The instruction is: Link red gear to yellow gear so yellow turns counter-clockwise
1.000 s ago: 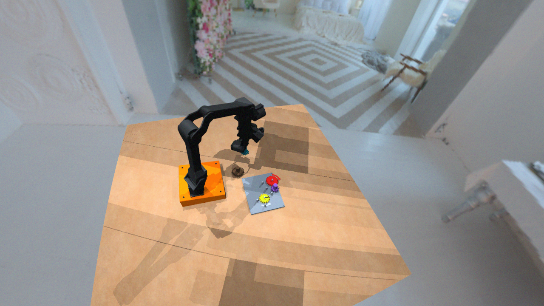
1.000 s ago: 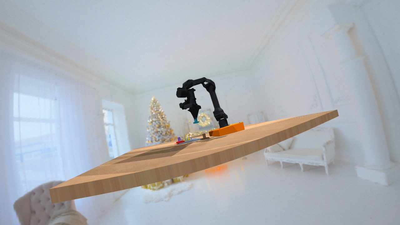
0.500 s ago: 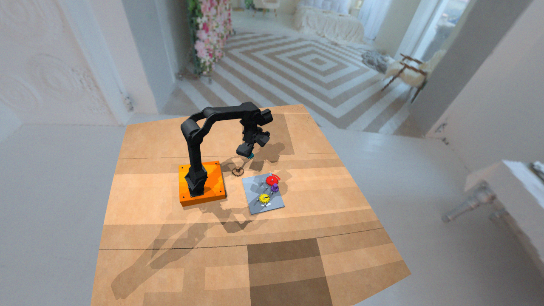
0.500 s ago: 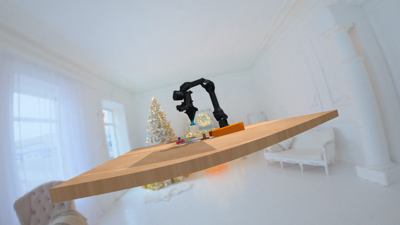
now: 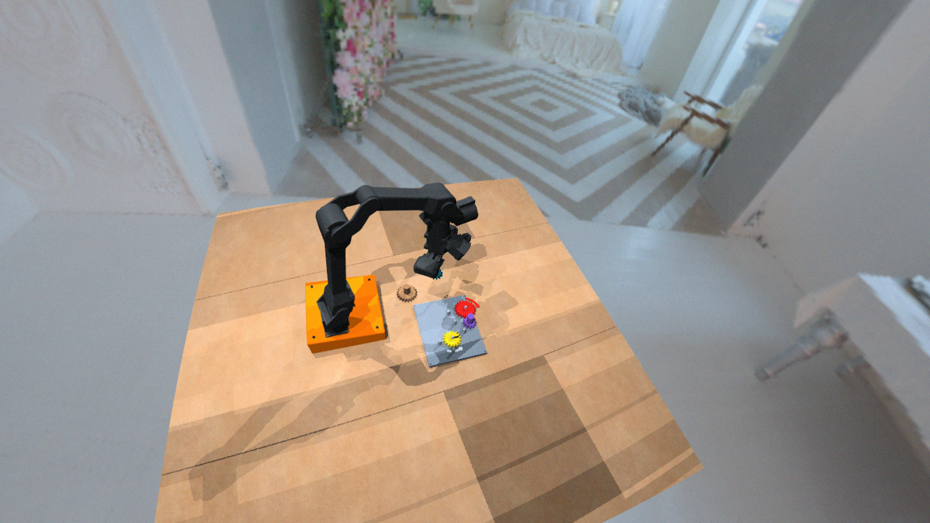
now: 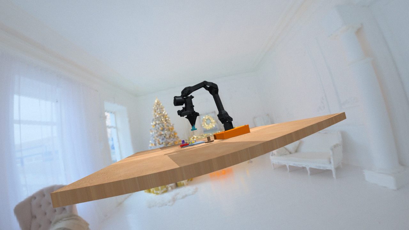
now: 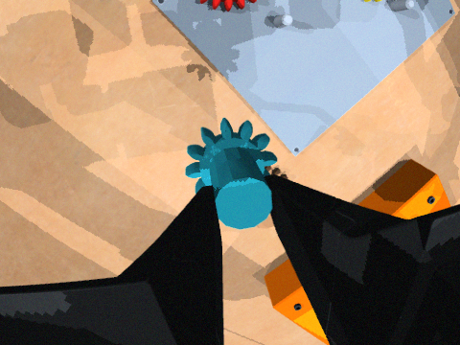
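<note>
Now: gripper tip 7 cm short of the purple gear, 14 cm to the left of it and 11 cm above it. The rest, counted from my gripper tip: red gear (7 cm ahead, 9 cm to the right, 12 cm below); then teal gear (1 cm below); then brown gear (8 cm behind, 3 cm to the left, 12 cm below).
</note>
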